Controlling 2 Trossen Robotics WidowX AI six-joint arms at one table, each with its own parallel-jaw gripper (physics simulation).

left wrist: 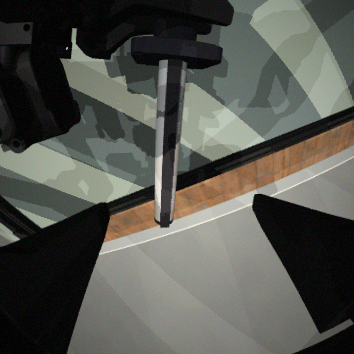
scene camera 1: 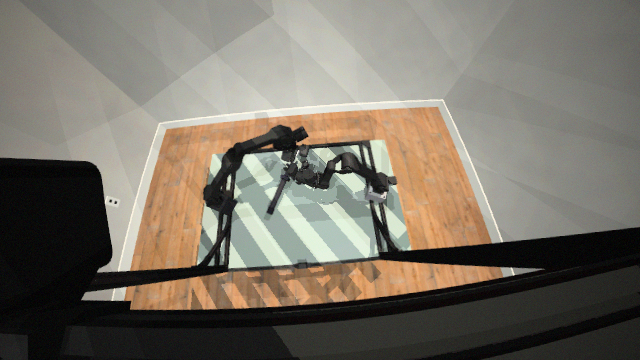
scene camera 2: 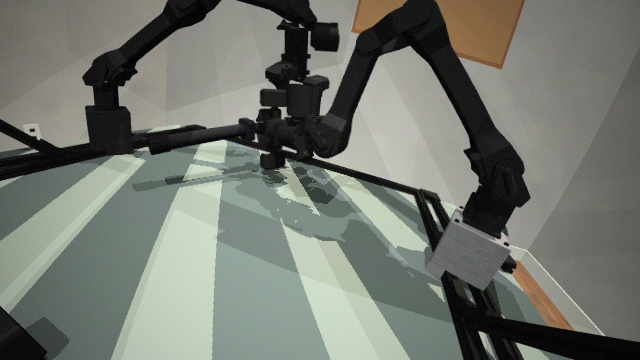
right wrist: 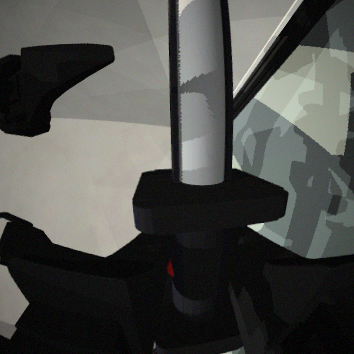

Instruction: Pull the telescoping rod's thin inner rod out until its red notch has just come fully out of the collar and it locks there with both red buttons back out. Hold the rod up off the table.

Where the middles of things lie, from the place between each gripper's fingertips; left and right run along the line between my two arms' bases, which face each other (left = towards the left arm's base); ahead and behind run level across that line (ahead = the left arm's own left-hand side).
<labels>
My left gripper is now 13 cm past the thin grey inner rod (right wrist: 199, 46), 6 cm to the right of it and 6 cm above it. Also, from my left hand: telescoping rod (scene camera 2: 246, 129): 14 cm behind, 7 cm to the left, 7 cm below.
The thin grey inner rod lies 5 cm behind my right hand and 1 cm to the right of it. Also, from my right hand: telescoping rod (6 cm behind, 1 cm below).
</labels>
